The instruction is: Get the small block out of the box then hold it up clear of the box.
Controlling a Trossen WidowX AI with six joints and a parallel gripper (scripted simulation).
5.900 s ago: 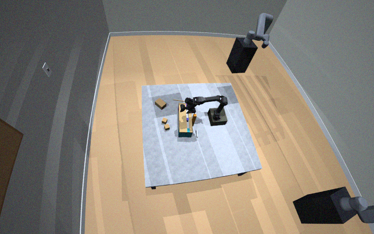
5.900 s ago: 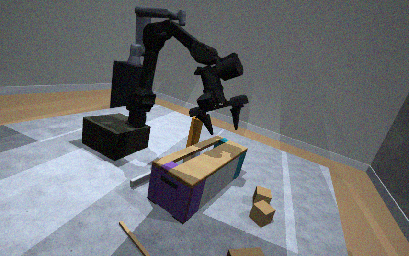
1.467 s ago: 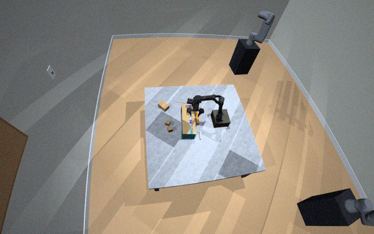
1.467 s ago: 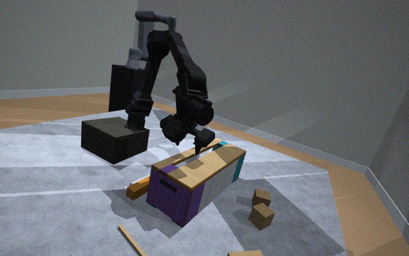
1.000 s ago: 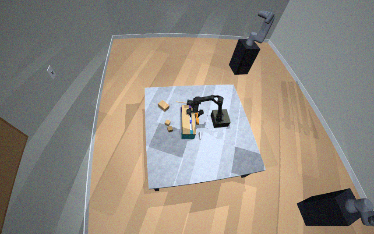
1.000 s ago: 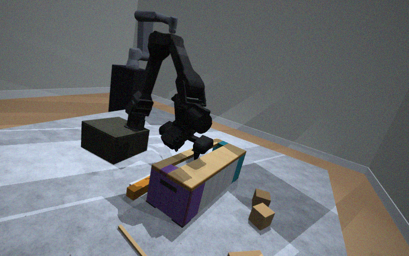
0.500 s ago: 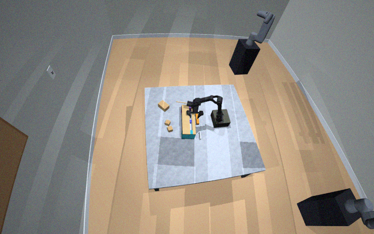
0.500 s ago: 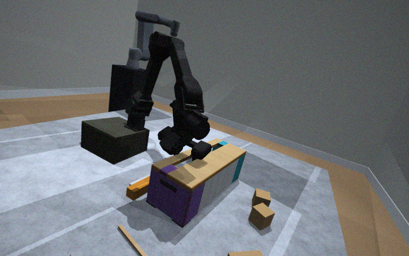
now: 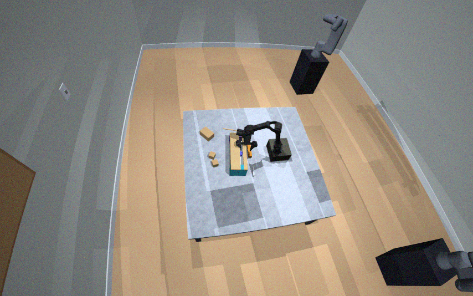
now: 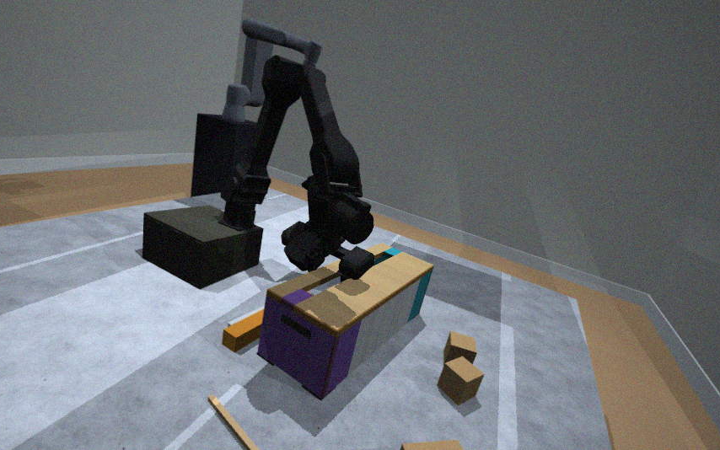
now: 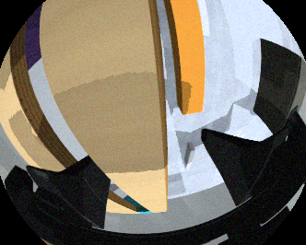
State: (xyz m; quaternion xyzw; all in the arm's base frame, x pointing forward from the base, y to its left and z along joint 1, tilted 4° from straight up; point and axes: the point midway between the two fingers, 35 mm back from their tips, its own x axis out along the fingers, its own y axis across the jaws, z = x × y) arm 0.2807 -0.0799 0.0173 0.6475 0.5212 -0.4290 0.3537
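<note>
My gripper tip is 40 mm short of the box, 30 mm above it and 10 mm to the right of it. Round my gripper tip: blue block: 50 mm ahead, 20 mm to the left; then thin wooden stick: 320 mm to the right, 80 mm below, 50 mm ahead; then orange bar: 80 mm to the right, 70 mm below, 70 mm behind.
</note>
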